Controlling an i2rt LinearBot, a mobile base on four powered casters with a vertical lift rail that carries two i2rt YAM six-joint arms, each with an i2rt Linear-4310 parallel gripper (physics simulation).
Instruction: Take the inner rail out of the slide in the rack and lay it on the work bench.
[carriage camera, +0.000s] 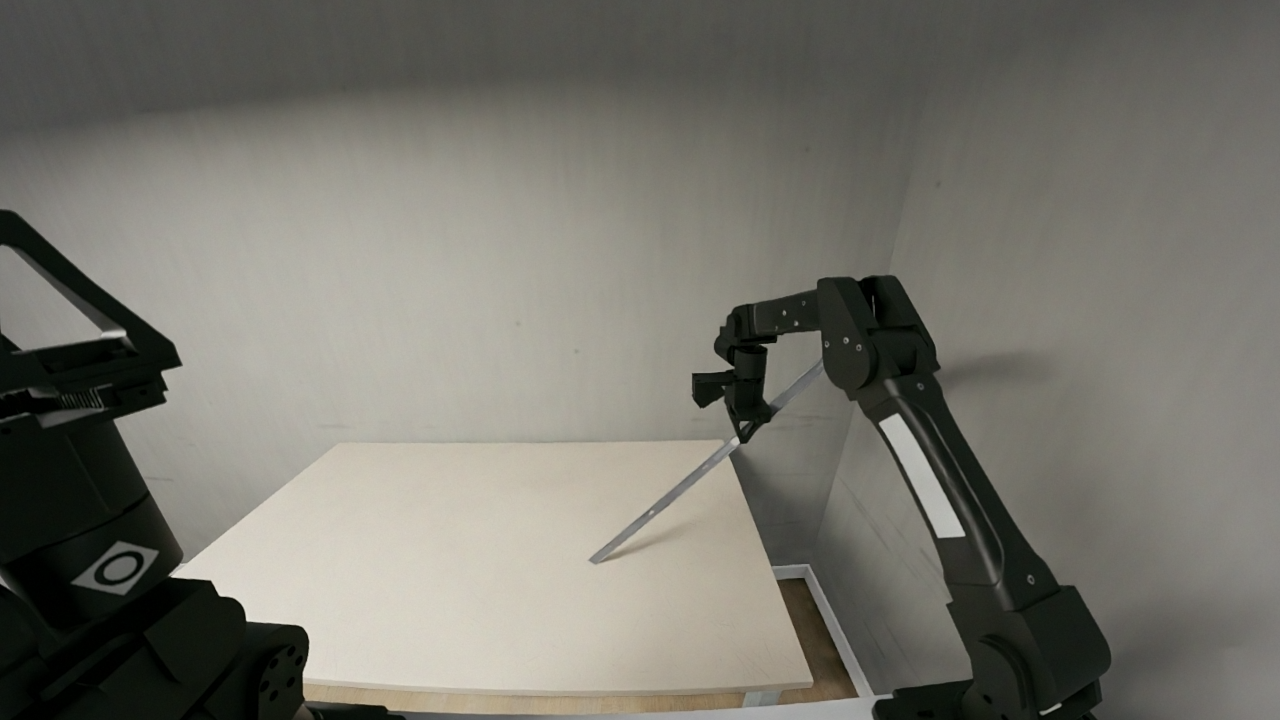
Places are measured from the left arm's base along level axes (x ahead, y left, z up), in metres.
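Pixels of known places: right gripper, fingertip midpoint: (743, 442).
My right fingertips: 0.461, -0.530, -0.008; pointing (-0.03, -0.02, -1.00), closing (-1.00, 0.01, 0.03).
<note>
Ahead of a thing's pixels: the offset from my right fingertips to its middle, as dx, dy, dz. "*": to the spot under its first point. Level surfaces: height alone.
The inner rail {* -0.001, +0.155, -0.147} (666, 499), a long thin grey metal strip, slants over the right part of the work bench {dz -0.356} (429, 555). Its near end is low at the bench top, close to its shadow; whether it touches cannot be told. The rail rises to the right past the bench's far right corner, and its upper end is hidden behind the right arm. My right gripper (742, 435) points down and is shut on the rail partway along it. My left gripper is cut off by the left picture edge, held up and open, with no rail at its visible part. The rack and slide do not show.
A grey wall (537, 268) stands behind the bench, and another wall (1118, 268) is on the right. Wood floor {dz -1.270} (819, 640) and a white baseboard (836, 626) show between the bench's right edge and the right wall. A bench leg {* -0.232, -0.034, -0.497} (761, 698) shows at the front right.
</note>
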